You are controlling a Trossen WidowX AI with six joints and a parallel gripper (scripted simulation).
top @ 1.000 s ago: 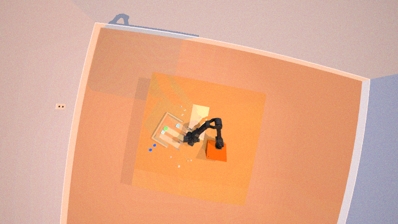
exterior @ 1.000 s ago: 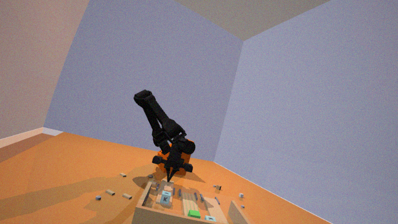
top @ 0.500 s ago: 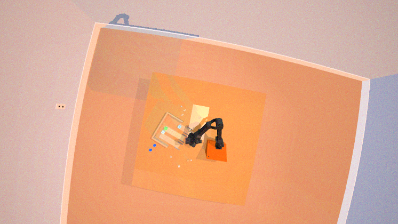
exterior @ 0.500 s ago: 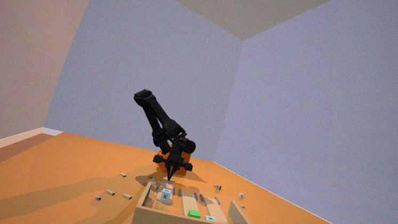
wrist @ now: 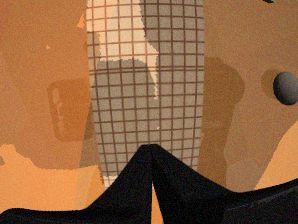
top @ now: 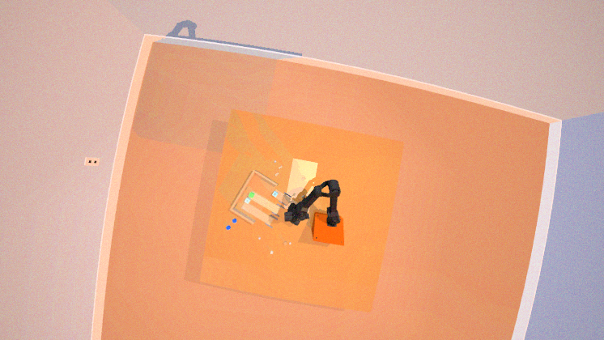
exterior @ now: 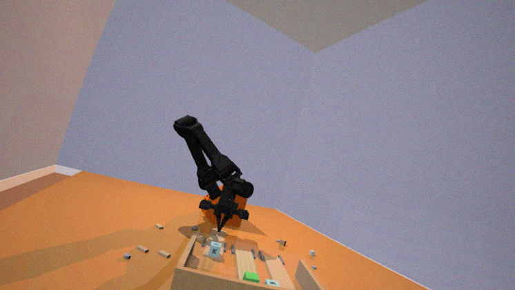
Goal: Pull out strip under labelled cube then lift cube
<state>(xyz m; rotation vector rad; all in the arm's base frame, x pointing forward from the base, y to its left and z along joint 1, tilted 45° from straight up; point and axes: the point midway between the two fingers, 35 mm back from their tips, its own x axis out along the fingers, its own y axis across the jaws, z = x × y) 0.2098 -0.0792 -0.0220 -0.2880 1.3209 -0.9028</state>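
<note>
My gripper tip is now 90 mm short of the pale gridded strip and 40 mm to the left of it.
</note>
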